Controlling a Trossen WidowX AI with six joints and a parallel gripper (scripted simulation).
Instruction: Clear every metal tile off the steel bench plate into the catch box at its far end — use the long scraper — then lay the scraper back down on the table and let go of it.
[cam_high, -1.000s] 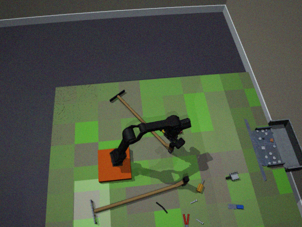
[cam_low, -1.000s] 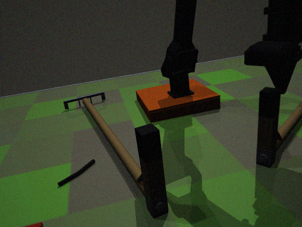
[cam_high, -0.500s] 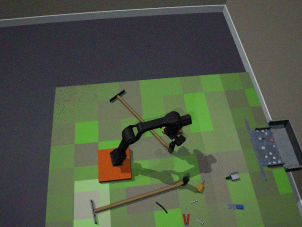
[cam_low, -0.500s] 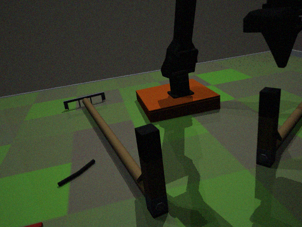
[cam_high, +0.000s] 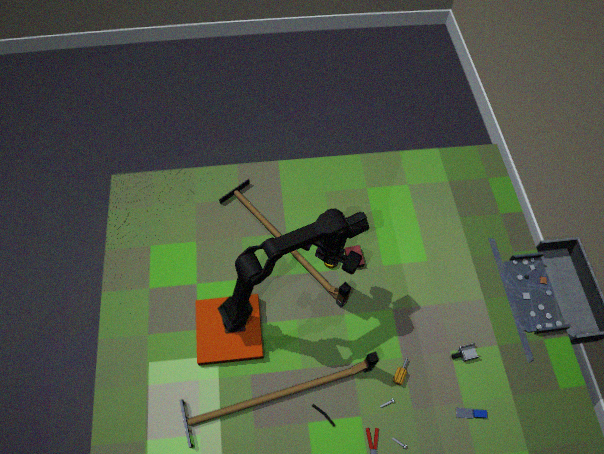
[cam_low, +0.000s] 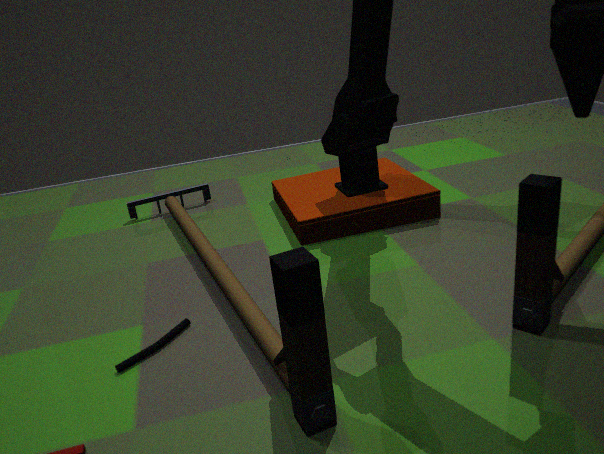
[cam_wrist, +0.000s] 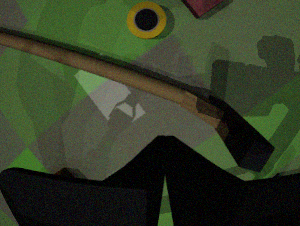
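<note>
The long scraper lies 16 cm to the left of my gripper tip, 12 cm below it and 11 cm behind it. From my gripper tip the other things lie so: yellow ring: 17 cm below, 8 cm to the left, 4 cm ahead; then black strip: 42 cm to the right, 17 cm below, 7 cm behind; then red block: 17 cm below, 12 cm ahead, 8 cm to the left.
</note>
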